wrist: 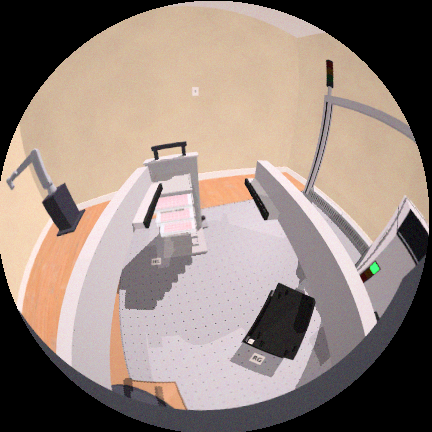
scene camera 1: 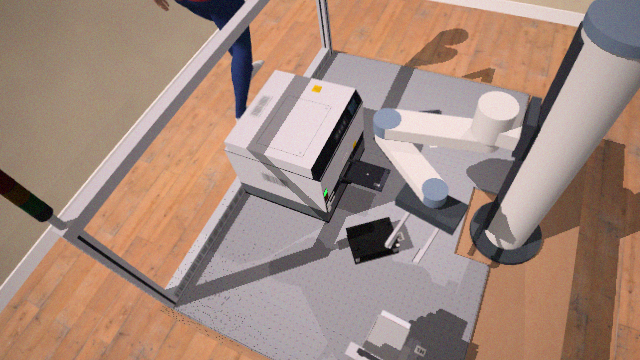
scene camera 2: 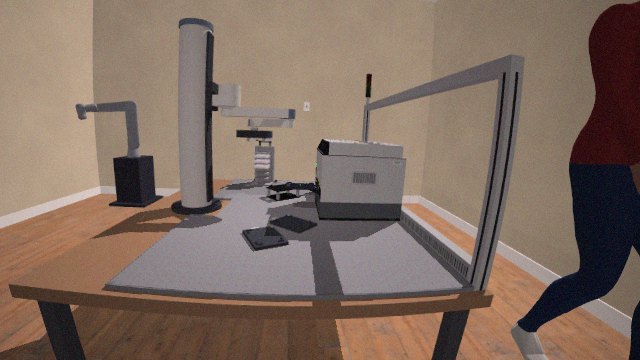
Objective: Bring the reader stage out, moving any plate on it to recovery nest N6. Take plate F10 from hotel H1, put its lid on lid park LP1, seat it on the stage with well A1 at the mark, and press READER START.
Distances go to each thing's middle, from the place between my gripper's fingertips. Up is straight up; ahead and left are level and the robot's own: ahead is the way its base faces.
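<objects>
There is the reader stage (scene camera 1: 357,174), and I see that my gripper is 340 mm to the left of it, 210 mm above it and 250 mm short of it.
</objects>
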